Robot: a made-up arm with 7 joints. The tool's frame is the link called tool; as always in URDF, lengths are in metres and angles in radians.
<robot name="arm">
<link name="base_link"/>
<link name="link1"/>
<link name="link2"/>
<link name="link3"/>
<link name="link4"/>
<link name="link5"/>
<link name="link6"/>
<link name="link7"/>
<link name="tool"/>
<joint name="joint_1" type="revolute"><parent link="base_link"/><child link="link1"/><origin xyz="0.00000 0.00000 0.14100" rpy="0.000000 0.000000 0.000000"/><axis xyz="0 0 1"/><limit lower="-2.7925" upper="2.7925"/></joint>
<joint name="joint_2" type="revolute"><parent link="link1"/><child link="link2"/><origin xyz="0.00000 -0.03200 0.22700" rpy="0.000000 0.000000 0.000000"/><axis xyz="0 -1 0"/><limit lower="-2.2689" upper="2.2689"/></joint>
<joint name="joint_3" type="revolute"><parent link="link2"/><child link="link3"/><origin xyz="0.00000 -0.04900 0.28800" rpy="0.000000 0.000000 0.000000"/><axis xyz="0 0 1"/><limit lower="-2.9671" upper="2.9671"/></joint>
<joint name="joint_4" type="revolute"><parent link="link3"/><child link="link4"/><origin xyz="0.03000 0.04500 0.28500" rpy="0.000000 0.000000 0.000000"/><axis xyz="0 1 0"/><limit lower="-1.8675" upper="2.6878"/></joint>
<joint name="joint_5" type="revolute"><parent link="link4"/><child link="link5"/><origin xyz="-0.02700 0.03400 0.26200" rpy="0.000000 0.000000 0.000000"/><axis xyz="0 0 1"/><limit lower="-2.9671" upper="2.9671"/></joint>
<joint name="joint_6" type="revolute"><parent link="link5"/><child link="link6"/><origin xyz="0.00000 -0.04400 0.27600" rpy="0.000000 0.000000 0.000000"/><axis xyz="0 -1 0"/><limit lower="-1.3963" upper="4.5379"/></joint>
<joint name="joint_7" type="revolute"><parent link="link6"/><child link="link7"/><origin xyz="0.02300 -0.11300 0.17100" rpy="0.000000 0.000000 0.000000"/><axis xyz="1 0 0"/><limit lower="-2.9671" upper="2.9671"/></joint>
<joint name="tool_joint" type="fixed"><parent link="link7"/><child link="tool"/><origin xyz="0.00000 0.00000 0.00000" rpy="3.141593 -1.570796 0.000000"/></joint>
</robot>
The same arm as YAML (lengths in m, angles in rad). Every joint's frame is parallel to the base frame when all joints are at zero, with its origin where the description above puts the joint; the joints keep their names.
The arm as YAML. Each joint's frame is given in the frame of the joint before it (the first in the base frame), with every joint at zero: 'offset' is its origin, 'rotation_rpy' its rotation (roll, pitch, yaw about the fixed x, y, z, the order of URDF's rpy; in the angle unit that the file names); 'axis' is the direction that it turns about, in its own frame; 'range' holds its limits. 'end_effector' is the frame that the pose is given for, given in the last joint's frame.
length_unit: m
angle_unit: rad
chain:
  - id: joint_1
    offset: [0.0, 0.0, 0.141]
    rotation_rpy: [0.0, 0.0, 0.0]
    axis: "+z"
    range: [-2.7925, 2.7925]
  - id: joint_2
    offset: [0.0, -0.032, 0.227]
    rotation_rpy: [0.0, 0.0, 0.0]
    axis: "-y"
    range: [-2.2689, 2.2689]
  - id: joint_3
    offset: [0.0, -0.049, 0.288]
    rotation_rpy: [0.0, 0.0, 0.0]
    axis: "+z"
    range: [-2.9671, 2.9671]
  - id: joint_4
    offset: [0.03, 0.045, 0.285]
    rotation_rpy: [0.0, 0.0, 0.0]
    axis: "+y"
    range: [-1.8675, 2.6878]
  - id: joint_5
    offset: [-0.027, 0.034, 0.262]
    rotation_rpy: [0.0, 0.0, 0.0]
    axis: "+z"
    range: [-2.9671, 2.9671]
  - id: joint_6
    offset: [0.0, -0.044, 0.276]
    rotation_rpy: [0.0, 0.0, 0.0]
    axis: "-y"
    range: [-1.3963, 4.5379]
  - id: joint_7
    offset: [0.023, -0.113, 0.171]
    rotation_rpy: [0.0, 0.0, 0.0]
    axis: "+x"
    range: [-2.9671, 2.9671]
end_effector:
  offset: [0.0, 0.0, 0.0]
  rotation_rpy: [-3.1416, -1.5708, 0.0]

